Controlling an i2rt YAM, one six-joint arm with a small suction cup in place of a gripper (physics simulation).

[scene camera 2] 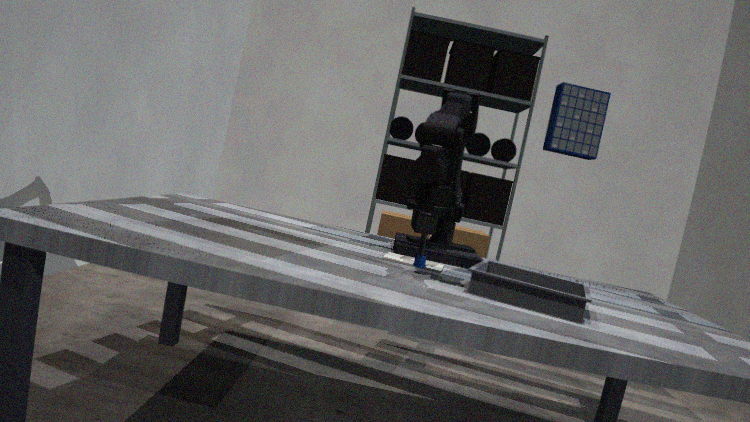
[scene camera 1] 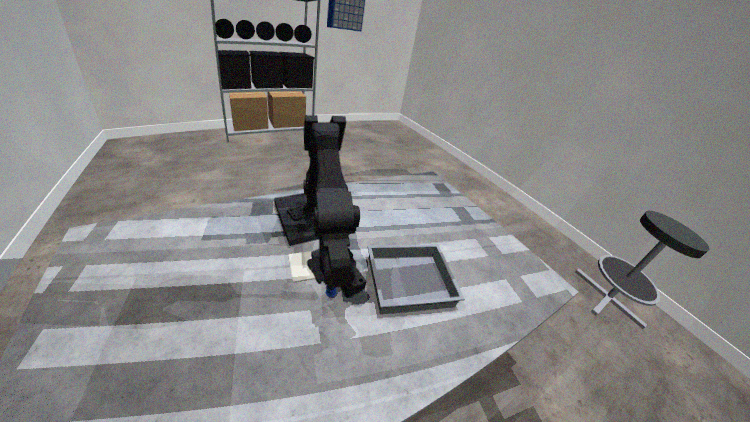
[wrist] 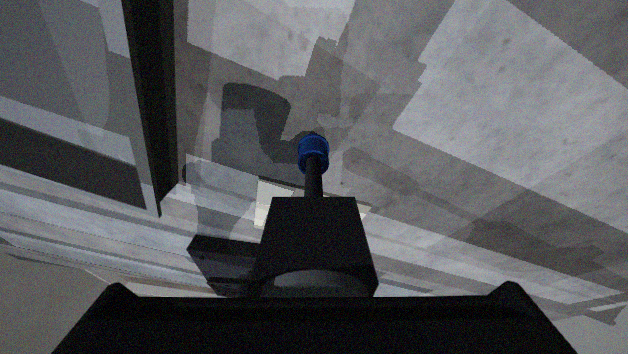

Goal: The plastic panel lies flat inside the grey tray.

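Pixels of known places: hand, tool point: [scene camera 2: 419, 265] [scene camera 1: 330, 292] [wrist: 313, 148]; arm's base, link origin: [scene camera 2: 440, 245].
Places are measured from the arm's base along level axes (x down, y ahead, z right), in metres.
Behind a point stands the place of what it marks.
Observation:
The plastic panel [scene camera 1: 298, 266] @[x 0.025, y 0.211, z 0.165 m] [scene camera 2: 397, 257] @[x 0.025, y 0.216, z 0.158 m] [wrist: 271, 195] @[x 0.025, y 0.269, z 0.074 m], thin and cream-coloured, lies flat on the table in front of the arm's base, outside the tray and left of it in scene camera 1. The arm hides part of it. The grey tray [scene camera 1: 419, 303] @[x -0.019, y 0.520, z -0.039 m] [scene camera 2: 524, 296] @[x 0.008, y 0.520, z -0.054 m] [wrist: 159, 105] @[x 0.010, y 0.388, z 0.005 m] is square, with raised walls. My gripper, a blue suction cup [scene camera 1: 330, 291] [scene camera 2: 420, 261] [wrist: 313, 152], points down low over the table, just beyond the panel's edge on the side away from the base. It is open, with nothing on it. The exact gap to the table is hard to tell.
The arm's black base plate [scene camera 1: 293, 225] @[x 0.003, y 0.052, z 0.110 m] [wrist: 220, 260] @[x 0.002, y 0.117, z -0.041 m] stands behind the panel. The tray's near wall is close beside the arm's wrist. A shelf rack [scene camera 1: 223, 110] [scene camera 2: 524, 149] stands at the back wall, and a stool [scene camera 1: 673, 233] stands on the floor at the right. Striped shadows cover the table.

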